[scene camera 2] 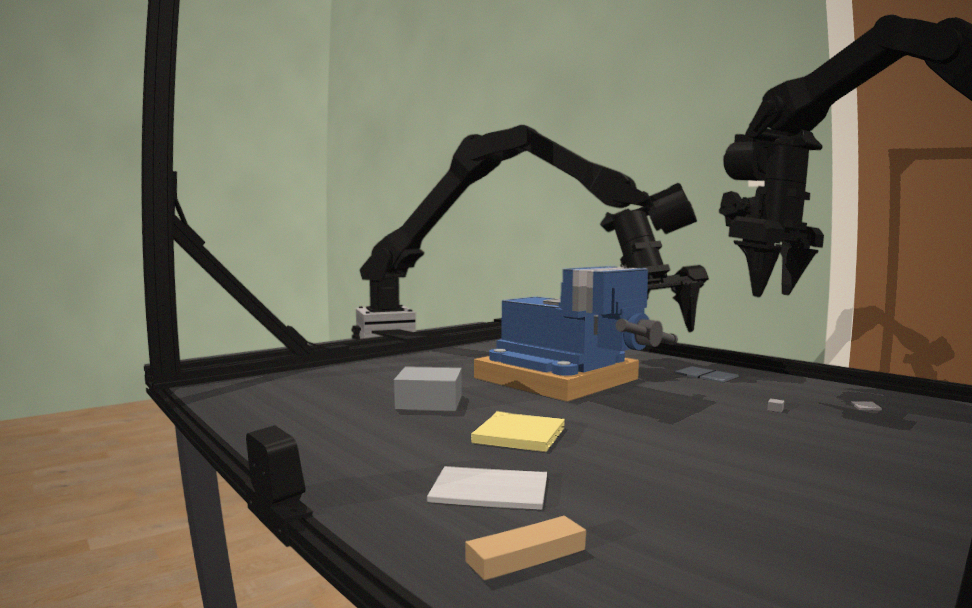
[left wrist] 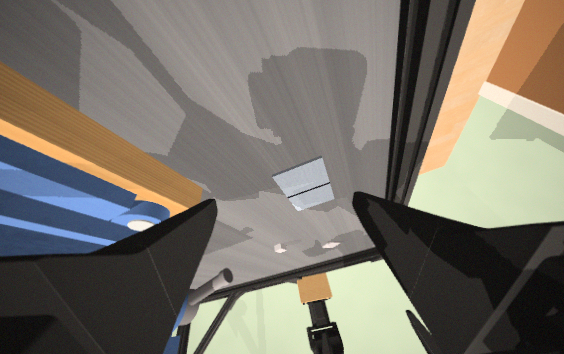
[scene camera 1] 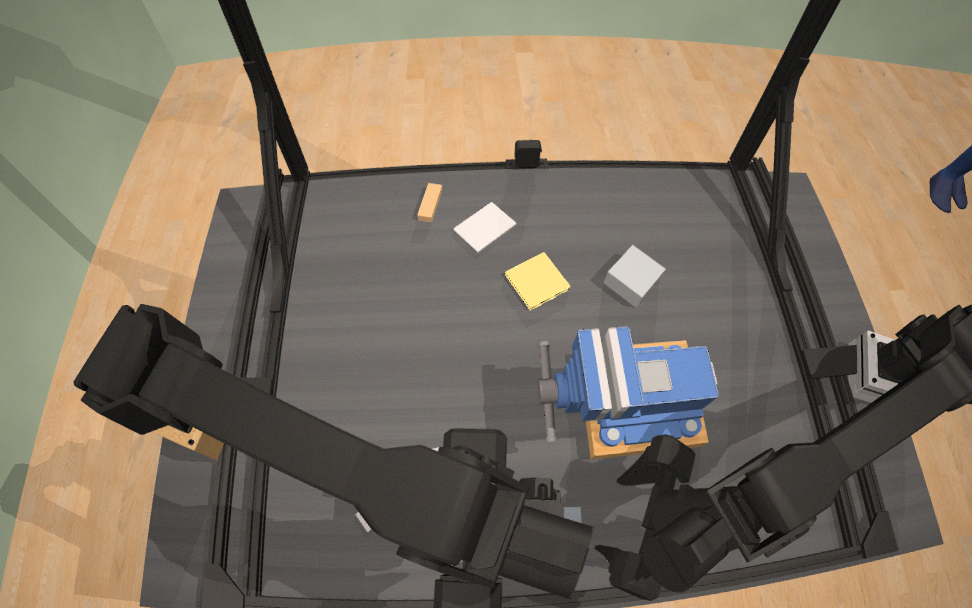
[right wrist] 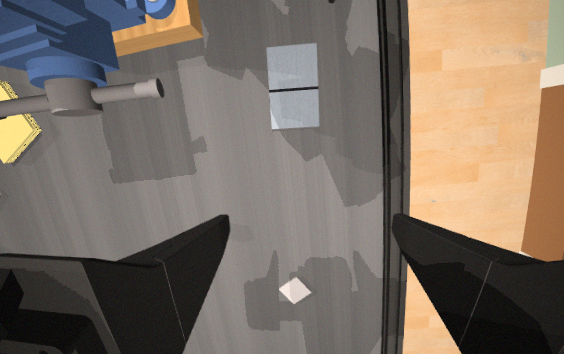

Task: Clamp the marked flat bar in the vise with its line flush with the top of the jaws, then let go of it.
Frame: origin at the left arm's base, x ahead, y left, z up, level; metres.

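Where they show: left gripper, between the fingertips: (left wrist: 286, 201) (scene camera 1: 608, 514); right gripper, between the fingertips: (scene camera 2: 771, 295) (left wrist: 364, 320) (right wrist: 310, 222); left arm's base, origin of its link: (scene camera 2: 384, 309) (scene camera 1: 893, 364); right arm's base, origin of its link: (left wrist: 316, 300).
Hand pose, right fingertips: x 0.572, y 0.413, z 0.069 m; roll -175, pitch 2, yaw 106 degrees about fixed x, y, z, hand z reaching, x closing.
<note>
Each offset is from my right fingertips to the centre of the thing. "pt": to the spot under its first point.
The flat bar @(0.037 m right, 0.088 m back, 0.124 m down) (scene camera 1: 572, 513) (scene camera 2: 693, 372) (left wrist: 300, 179) (right wrist: 293, 67) is pale blue-grey with a dark line across it and lies flat on the table, partly hidden by the right arm in scene camera 1. The blue vise (scene camera 1: 680, 372) (scene camera 2: 541, 329) (right wrist: 80, 40) stands on a wooden base; no bar shows between its pale-faced jaws. My left gripper (scene camera 1: 610, 513) (left wrist: 286, 201) is open and empty, above the table beside the vise, with the bar showing between its fingers in its wrist view. My right gripper (scene camera 2: 773, 292) (right wrist: 310, 222) is open and empty, high above the table.
The vise's handle @(pt 0.189 m right, 0.025 m back, 0.027 m down) (scene camera 1: 547, 390) (scene camera 2: 648, 332) sticks out from its screw end. A grey block @(0.450 m right, 0.111 m back, 0.108 m down) (scene camera 1: 635, 273) (scene camera 2: 427, 388), a yellow pad @(0.396 m right, 0.040 m ahead, 0.120 m down) (scene camera 1: 537, 279) (scene camera 2: 517, 430), a white slab @(0.473 m right, 0.155 m ahead, 0.123 m down) (scene camera 1: 484, 226) (scene camera 2: 488, 487) and a wooden block @(0.489 m right, 0.264 m ahead, 0.118 m down) (scene camera 1: 429, 201) (scene camera 2: 525, 547) lie beyond. A small white cube @(0.081 m right, 0.094 m ahead, 0.120 m down) (scene camera 2: 775, 405) lies nearby.
</note>
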